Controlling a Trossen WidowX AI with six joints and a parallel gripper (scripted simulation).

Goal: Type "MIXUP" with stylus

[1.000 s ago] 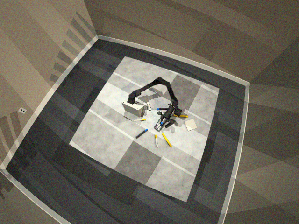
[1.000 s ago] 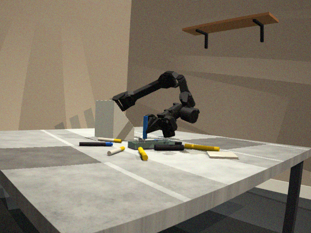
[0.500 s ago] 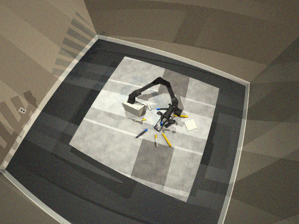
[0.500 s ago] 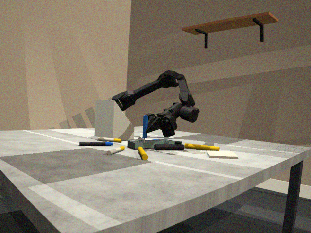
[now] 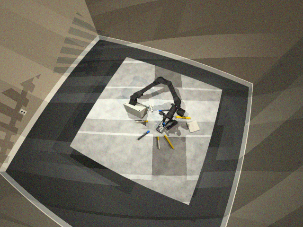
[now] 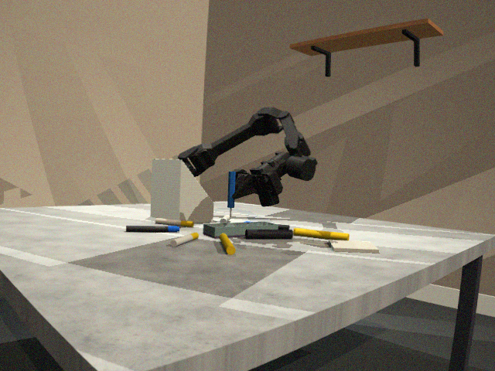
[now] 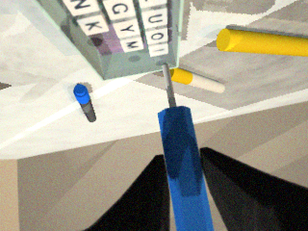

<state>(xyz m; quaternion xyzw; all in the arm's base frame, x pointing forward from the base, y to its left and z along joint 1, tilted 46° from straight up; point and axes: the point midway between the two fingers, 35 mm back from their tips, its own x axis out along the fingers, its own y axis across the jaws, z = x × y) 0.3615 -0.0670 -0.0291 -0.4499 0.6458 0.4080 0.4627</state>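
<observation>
The black cylinder is 9 cm below my gripper tip, 8 cm ahead of it and 6 cm to the left of it. The rest, counted from my gripper tip: yellow marker: 18 cm to the left, 16 cm ahead, 9 cm below; blue stylus: 1 cm below; notepad: 29 cm ahead, 12 cm to the left, 10 cm below.
</observation>
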